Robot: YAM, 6 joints.
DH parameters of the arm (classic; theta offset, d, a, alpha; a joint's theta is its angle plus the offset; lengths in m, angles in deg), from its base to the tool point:
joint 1: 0 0.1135 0.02 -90
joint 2: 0 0 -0.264 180
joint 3: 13.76 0 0.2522 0
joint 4: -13.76 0 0.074 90
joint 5: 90 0 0 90
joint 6: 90 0.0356 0 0
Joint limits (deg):
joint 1: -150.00..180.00
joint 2: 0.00..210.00
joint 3: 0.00..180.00
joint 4: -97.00..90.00
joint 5: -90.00..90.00
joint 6: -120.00..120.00
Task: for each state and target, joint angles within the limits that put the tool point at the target. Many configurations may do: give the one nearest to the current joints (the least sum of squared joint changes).
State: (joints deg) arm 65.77 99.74 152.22 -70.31 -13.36 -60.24
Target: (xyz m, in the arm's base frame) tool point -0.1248 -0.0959 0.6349
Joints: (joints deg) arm 41.83 63.14 172.05 -65.76 -19.29 -60.24
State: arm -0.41 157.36 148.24 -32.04 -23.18 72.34
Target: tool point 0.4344 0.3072 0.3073
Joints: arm 33.53 137.06 142.46 -45.99 -26.88 72.34
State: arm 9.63 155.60 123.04 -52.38 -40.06 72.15
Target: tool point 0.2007 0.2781 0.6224
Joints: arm 50.72 114.99 162.95 -20.47 -35.62 72.15
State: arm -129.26 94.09 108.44 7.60 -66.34 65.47
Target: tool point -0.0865 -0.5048 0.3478
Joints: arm -103.23 124.27 114.21 9.94 -61.68 65.47
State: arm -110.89 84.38 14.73 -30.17 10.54 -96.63
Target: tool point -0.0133 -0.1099 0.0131
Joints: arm -95.36 109.11 15.59 -18.24 4.80 -96.63
